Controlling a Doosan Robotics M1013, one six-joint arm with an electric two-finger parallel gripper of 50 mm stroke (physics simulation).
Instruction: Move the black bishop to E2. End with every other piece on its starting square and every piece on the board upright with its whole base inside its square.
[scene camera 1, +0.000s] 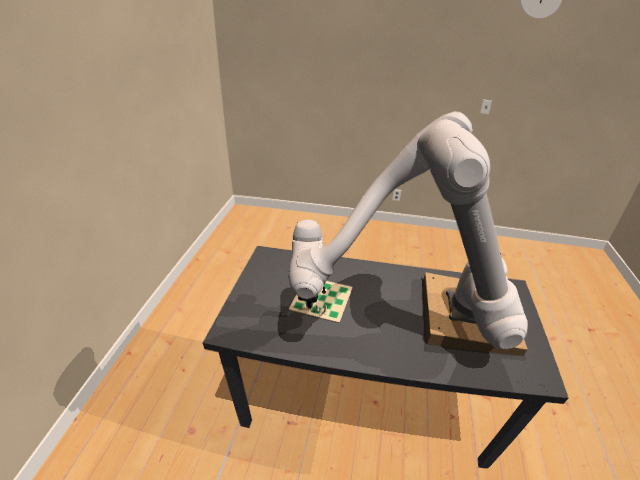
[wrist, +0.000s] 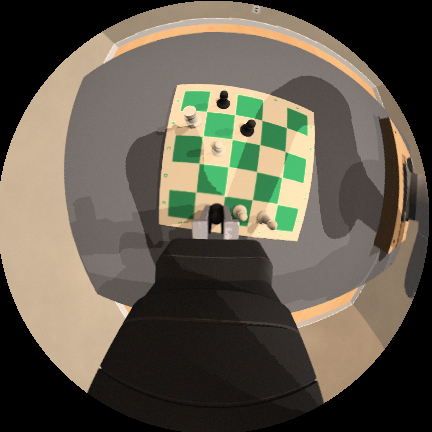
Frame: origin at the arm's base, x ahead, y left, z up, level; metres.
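Seen in the pictures: gripper, fingertip midpoint: (scene camera 1: 309, 305) (wrist: 216, 213); arm's base at its link origin: (scene camera 1: 468, 308).
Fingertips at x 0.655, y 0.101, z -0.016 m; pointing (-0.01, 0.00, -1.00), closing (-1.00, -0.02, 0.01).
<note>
Offsets run from my fingertips to a thing's top centre. Level surfaces: height alone.
My gripper (scene camera 1: 310, 303) (wrist: 216, 213) is shut on the black bishop {0.001 m right, 0.000 m ahead, 0.034 m up} (wrist: 216, 212), whose dark head shows between the fingertips. It is low over the E2 area of the chessboard {0.074 m right, 0.035 m back, 0.022 m down} (scene camera 1: 334, 314) (wrist: 306, 190). The bishop's base is hidden, so I cannot tell whether it touches the board. A white pawn {0.001 m left, 0.031 m back, 0.010 m up} (wrist: 240, 212) is on E3, close beside the right finger. A taller white piece {0.008 m left, 0.067 m back, 0.022 m up} (wrist: 266, 219) is on E4. A white rook {0.122 m right, 0.033 m ahead, 0.012 m up} (wrist: 190, 116) is on B1, a white pawn {0.081 m right, 0.000 m ahead, 0.010 m up} (wrist: 217, 148) on C2, a black pawn {0.151 m right, 0.006 m back, 0.010 m up} (wrist: 223, 100) on A2 and another black pawn {0.110 m right, 0.038 m back, 0.010 m up} (wrist: 248, 128) on B3.
The board lies on the dark table {0.028 m down} (scene camera 1: 372, 356) (wrist: 115, 100). The arm's base stands on a wooden block (scene camera 1: 436, 289) (wrist: 392, 185) at the table's right side. The arm reaches over the board from the right in the scene view.
</note>
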